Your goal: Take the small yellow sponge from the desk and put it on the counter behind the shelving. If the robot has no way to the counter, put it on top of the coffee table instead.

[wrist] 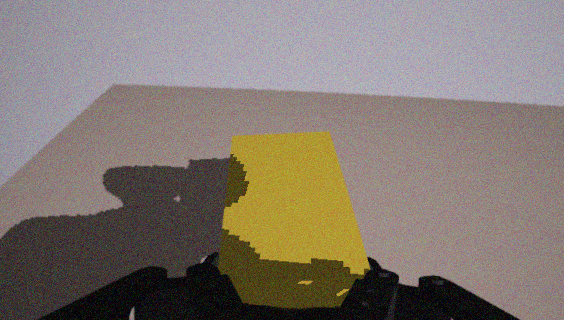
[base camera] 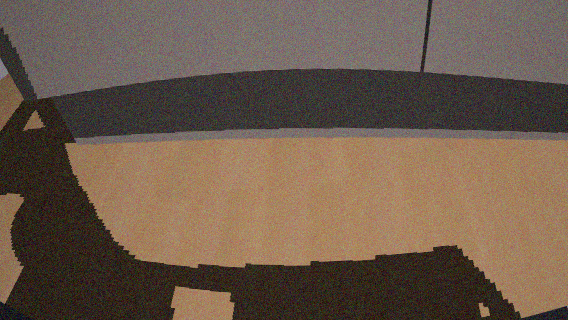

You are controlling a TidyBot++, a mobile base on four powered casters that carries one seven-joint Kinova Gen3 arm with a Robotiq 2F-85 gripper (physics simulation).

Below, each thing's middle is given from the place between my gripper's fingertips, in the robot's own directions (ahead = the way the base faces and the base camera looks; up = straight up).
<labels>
The small yellow sponge (wrist: pixel 289 237) lies 20 mm ahead of my hand and 10 mm above it.
</labels>
